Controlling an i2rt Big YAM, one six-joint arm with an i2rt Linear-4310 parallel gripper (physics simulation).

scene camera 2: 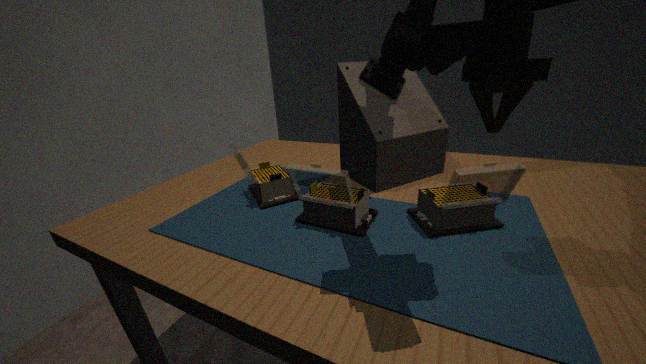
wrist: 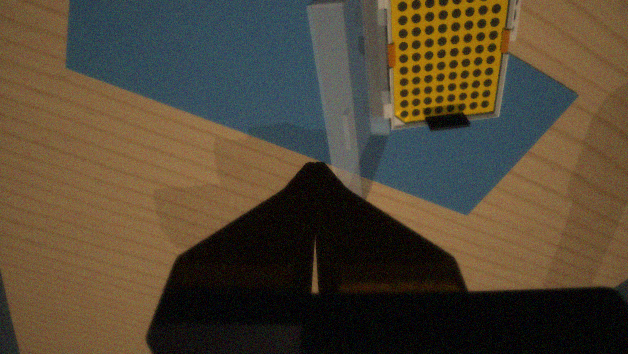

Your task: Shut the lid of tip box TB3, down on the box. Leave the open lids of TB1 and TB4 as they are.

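Pixels of known places: gripper, fingertip midpoint: (scene camera 2: 492, 132) (wrist: 315, 177); arm's base at its link origin: (scene camera 2: 381, 80).
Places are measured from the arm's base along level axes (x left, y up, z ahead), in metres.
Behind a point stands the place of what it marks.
TB3 (scene camera 2: 457, 212) (wrist: 445, 65) is the right box in the scene view, with a yellow tip rack. Its translucent lid (scene camera 2: 492, 175) {z 0.294, x 0.299, y -0.135 m} (wrist: 340, 85) {z 0.302, x 0.276, y -0.125 m} stands open along a long side, left of the rack in the wrist view. My gripper (scene camera 2: 493, 130) {z 0.309, x 0.288, y -0.062 m} (wrist: 315, 177) {z 0.309, x 0.288, y -0.062 m} is shut and empty. It hangs pointing down above the lid in the scene view; in the wrist view its fingertips show beside the lid's lower end, on the outer side. I see no contact. TB1 (scene camera 2: 330, 212) {z 0.366, x 0.028, y -0.233 m} is the middle box, its lid (scene camera 2: 320, 172) {z 0.408, x 0.038, y -0.128 m} open. TB4 (scene camera 2: 278, 191) {z 0.317, x -0.152, y -0.241 m} is the left box, its lid (scene camera 2: 242, 159) {z 0.379, x -0.192, y -0.141 m} open. No labels are readable.
The boxes stand on a blue mat (scene camera 2: 475, 280) {z 0.398, x 0.301, y -0.269 m} (wrist: 175, 60) {z 0.398, x 0.378, y -0.269 m} on a wooden table (scene camera 2: 125, 200) {z 0.502, x -0.578, y -0.272 m} (wrist: 90, 165) {z 0.449, x 0.541, y -0.272 m}. A grey wedge-shaped block (scene camera 2: 410, 160) {z 0.065, x 0.111, y -0.205 m}, the arm's mount, stands behind TB1 and TB3. The arm reaches across the upper right of the scene view.
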